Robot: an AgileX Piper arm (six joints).
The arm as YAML. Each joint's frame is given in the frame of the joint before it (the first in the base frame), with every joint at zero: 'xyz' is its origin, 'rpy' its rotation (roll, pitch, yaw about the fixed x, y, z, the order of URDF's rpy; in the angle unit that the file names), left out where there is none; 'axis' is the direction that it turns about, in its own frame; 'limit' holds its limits. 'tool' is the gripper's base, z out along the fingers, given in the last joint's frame.
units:
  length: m
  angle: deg
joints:
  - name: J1
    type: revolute
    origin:
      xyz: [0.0, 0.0, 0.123]
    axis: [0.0, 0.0, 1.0]
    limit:
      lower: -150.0
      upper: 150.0
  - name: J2
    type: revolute
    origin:
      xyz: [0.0, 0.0, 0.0]
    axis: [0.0, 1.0, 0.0]
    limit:
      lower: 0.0
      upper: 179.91
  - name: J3
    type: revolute
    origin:
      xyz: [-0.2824, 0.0, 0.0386]
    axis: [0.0, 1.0, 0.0]
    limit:
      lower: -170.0
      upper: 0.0
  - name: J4
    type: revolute
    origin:
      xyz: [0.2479, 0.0, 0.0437]
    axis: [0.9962, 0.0, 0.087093]
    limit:
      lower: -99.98
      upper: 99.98
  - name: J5
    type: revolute
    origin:
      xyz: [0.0, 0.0, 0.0]
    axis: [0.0, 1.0, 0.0]
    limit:
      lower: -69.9
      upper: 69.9
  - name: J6
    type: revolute
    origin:
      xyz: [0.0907, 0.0, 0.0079]
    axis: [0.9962, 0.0, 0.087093]
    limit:
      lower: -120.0
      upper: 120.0
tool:
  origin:
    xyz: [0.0, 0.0, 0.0]
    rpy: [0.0, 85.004, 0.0]
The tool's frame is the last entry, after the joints.
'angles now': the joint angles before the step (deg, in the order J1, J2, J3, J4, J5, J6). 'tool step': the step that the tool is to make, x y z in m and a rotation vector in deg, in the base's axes. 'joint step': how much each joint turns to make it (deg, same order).
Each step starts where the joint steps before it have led.
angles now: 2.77 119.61 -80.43 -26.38 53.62 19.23
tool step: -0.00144 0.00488 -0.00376 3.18 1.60 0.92
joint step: 0.00 0.27 0.01 4.27 0.00 -3.54
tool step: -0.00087 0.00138 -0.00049 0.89 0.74 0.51
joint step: 0.00 0.00 -0.01 1.31 0.31 -1.41
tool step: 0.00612 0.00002 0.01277 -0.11 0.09 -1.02
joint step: 0.00 0.00 -3.28 0.68 3.48 -0.39
